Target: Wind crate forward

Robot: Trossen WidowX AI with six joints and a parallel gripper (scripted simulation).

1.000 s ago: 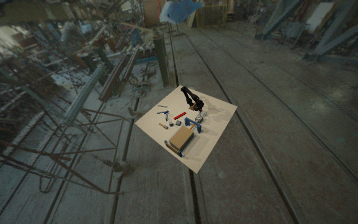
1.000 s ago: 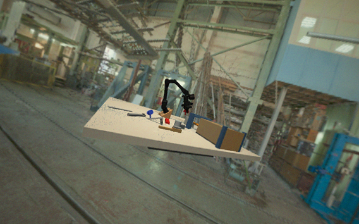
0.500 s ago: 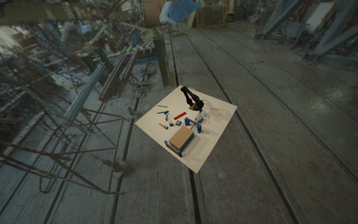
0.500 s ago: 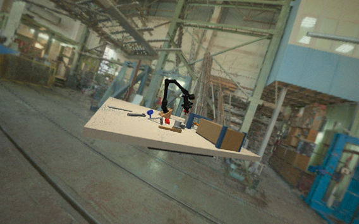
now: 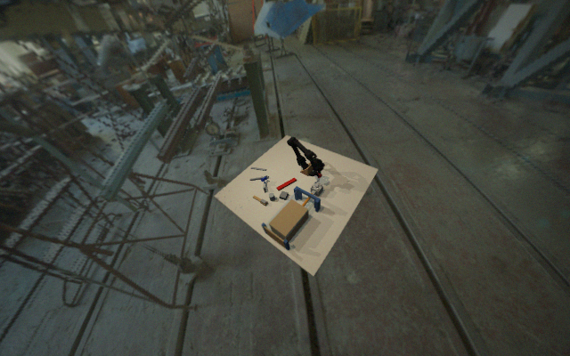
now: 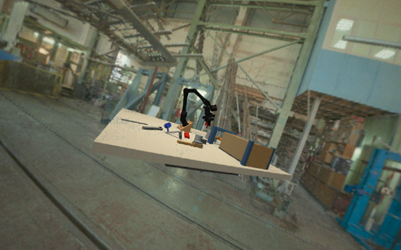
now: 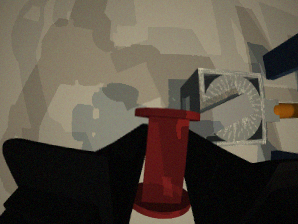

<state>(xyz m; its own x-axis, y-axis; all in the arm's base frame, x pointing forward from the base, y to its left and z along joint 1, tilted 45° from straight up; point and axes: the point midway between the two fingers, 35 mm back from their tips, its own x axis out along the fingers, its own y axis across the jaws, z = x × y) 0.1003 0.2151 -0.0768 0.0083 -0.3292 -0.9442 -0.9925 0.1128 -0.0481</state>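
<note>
The winch handle lies 30 mm ahead of my gripper tip and 30 mm below it. Also, from my gripper tip: red knob (20 mm to the right); then blue steel frame (250 mm ahead, 20 mm to the left, 30 mm below); then grey winch (80 mm ahead, 10 mm to the left, 100 mm below).
</note>
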